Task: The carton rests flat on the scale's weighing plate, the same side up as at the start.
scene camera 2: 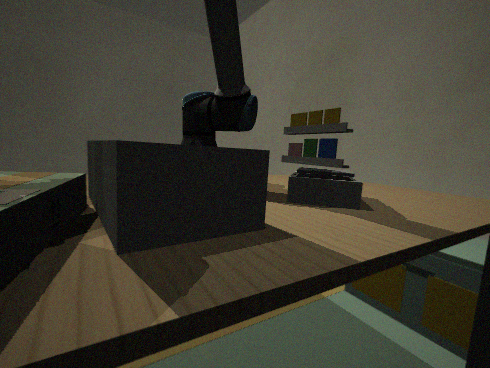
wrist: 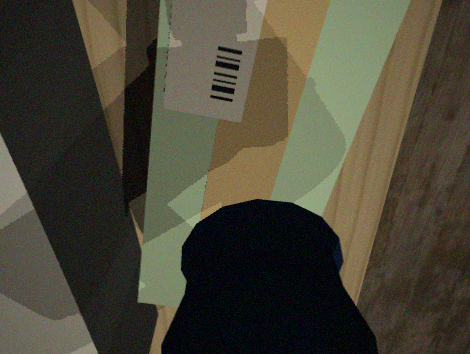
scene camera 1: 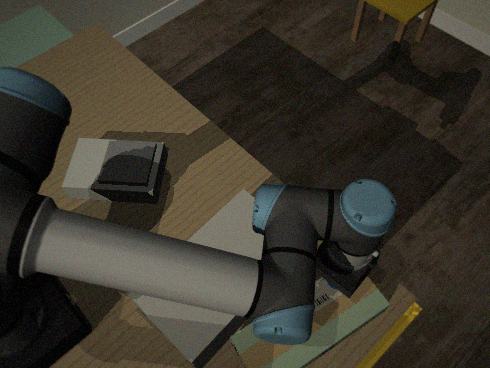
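Pixels of known places: end effector, tool point: [wrist: 261, 266]; arm's base, origin of the base link: [scene camera 1: 12, 321].
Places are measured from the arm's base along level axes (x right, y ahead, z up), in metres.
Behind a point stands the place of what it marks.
The carton [scene camera 1: 345, 320] @(z -0.017, x 0.541, y 0.487 m) [scene camera 2: 50, 215] @(z -0.048, x 0.427, y 0.472 m) [wrist: 260, 175] @(z -0.017, x 0.492, y 0.418 m), green with a tan stripe and a barcode label [scene camera 1: 324, 300] @(z -0.017, x 0.481, y 0.492 m) [wrist: 200, 85] @(z -0.017, x 0.459, y 0.485 m) on top, lies flat on the wooden table. The arm hides part of it in scene camera 1. My suction gripper [scene camera 1: 332, 286] [wrist: 260, 250] points down over the carton, off and holding nothing; in the wrist view it is a black silhouette. Whether the cup touches the carton is unclear. What looks like the scale, a low grey block [scene camera 1: 82, 162] @(z -0.014, x -0.238, y 0.363 m) [scene camera 2: 325, 192] @(z -0.044, x -0.074, y 0.495 m) with a raised dark plate [scene camera 1: 127, 167] @(z 0.003, x -0.120, y 0.429 m), stands farther back, apart from the carton.
A large grey box [scene camera 1: 230, 230] @(z 0.043, x 0.226, y 0.461 m) [scene camera 2: 190, 195] @(z -0.017, x 0.293, y 0.562 m) [wrist: 30, 250] @(z 0.043, x 0.356, y 0.414 m) stands close beside the carton, between it and the likely scale. A yellow strip [scene camera 1: 390, 335] runs along the table edge near the carton. Wall shelves [scene camera 2: 317, 128] hold small coloured boxes. A yellow stool [scene camera 1: 400, 7] stands on the floor.
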